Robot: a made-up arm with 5 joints.
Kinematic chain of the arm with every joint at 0, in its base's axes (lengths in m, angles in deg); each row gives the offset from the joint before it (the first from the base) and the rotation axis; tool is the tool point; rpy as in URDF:
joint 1: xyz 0.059 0 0.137 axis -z
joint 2: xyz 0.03 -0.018 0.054 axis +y
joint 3: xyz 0.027 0 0.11 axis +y
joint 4: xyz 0.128 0 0.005 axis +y
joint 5: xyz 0.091 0.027 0 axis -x
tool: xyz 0 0 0 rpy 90 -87.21 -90
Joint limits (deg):
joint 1: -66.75..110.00
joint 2: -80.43..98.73
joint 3: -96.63..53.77
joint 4: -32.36..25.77
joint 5: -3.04..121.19
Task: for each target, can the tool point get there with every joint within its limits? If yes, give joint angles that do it. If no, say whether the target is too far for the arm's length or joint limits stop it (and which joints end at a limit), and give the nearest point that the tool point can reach.
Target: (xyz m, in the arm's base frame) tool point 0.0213 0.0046 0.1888
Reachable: no: joint limits stop it (at a limit: joint 2, joint 3, joint 4) | nearest point -0.0087 0.0083 0.0813 | short by 0.112 m
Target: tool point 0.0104 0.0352 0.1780
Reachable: no: joint limits stop it (at a limit: joint 2, joint 3, joint 4) | nearest point 0.0038 0.0400 0.0813 | short by 0.097 m
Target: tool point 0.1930 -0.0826 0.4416
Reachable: yes | joints 34.93 -32.68 -0.87 -15.30 95.60
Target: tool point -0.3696 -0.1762 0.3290
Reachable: no: too far | nearest point -0.2066 -0.1092 0.2869 | short by 0.181 m
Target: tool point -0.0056 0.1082 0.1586
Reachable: no: joint limits stop it (at a limit: joint 2, joint 3, joint 4) | nearest point 0.0241 0.0585 0.0813 | short by 0.097 m
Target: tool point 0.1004 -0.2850 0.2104
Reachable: yes | joints 83.53 14.79 11.11 -7.56 26.36
